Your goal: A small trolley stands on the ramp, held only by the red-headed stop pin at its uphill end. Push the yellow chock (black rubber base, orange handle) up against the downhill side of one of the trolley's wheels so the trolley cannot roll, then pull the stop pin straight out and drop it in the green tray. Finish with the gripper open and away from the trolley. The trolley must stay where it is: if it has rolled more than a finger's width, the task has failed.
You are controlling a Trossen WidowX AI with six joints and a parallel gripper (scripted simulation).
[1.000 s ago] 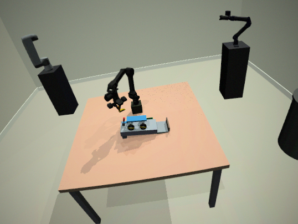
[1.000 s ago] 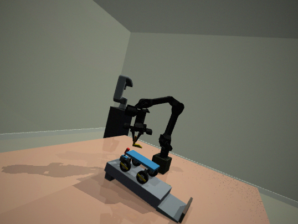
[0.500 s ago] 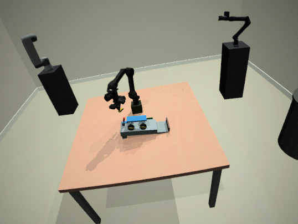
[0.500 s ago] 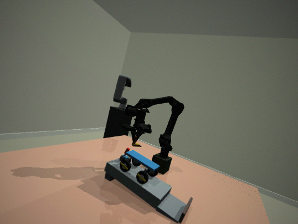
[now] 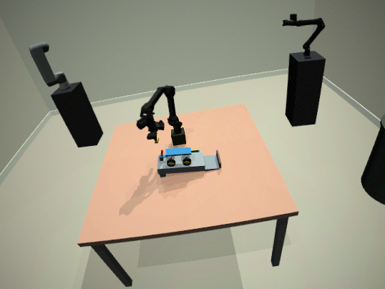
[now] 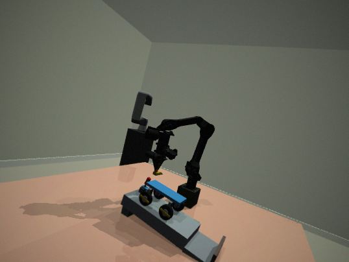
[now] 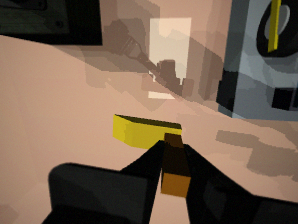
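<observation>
The trolley is 17 cm to the left of my gripper tip, 14 cm ahead of it and 6 cm below it. From my gripper tip the other things lie so: grey ramp: 17 cm to the left, 14 cm ahead, 13 cm below; yellow chock: 2 cm behind, 1 cm below; stop pin: 13 cm ahead, 5 cm to the left, 4 cm below.
</observation>
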